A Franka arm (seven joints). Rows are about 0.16 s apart.
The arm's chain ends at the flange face. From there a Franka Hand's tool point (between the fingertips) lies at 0.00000 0.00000 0.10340 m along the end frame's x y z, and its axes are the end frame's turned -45 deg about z.
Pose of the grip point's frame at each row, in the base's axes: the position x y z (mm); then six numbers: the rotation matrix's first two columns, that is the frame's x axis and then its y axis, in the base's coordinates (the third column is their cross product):
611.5, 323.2, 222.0, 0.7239, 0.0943, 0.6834, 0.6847, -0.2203, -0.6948
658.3, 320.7, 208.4, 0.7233, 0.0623, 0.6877, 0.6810, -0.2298, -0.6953
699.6, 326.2, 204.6, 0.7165, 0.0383, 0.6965, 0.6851, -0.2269, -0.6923
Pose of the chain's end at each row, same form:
602.7, 222.8, 245.2, 0.9960, -0.0891, -0.0081, -0.0277, -0.2225, -0.9745
646.4, 220.3, 230.0, 0.9930, -0.1184, -0.0054, -0.0299, -0.2065, -0.9779
686.0, 225.6, 224.1, 0.9911, -0.1334, 0.0030, -0.0222, -0.1875, -0.9820

